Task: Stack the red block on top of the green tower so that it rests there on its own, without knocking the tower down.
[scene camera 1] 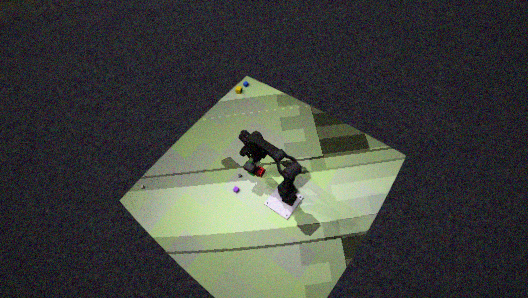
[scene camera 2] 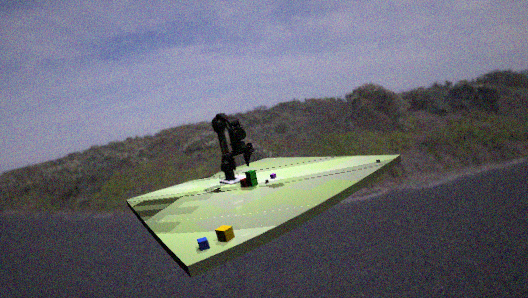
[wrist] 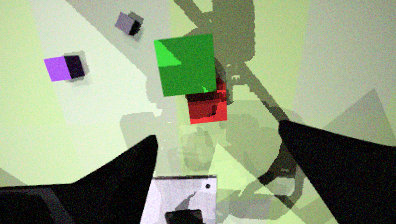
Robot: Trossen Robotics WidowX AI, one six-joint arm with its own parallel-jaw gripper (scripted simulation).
Scene:
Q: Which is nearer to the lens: the red block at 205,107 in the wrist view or the purple block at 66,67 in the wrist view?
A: The red block.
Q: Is my gripper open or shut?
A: Open.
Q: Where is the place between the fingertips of my gripper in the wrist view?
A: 218,133

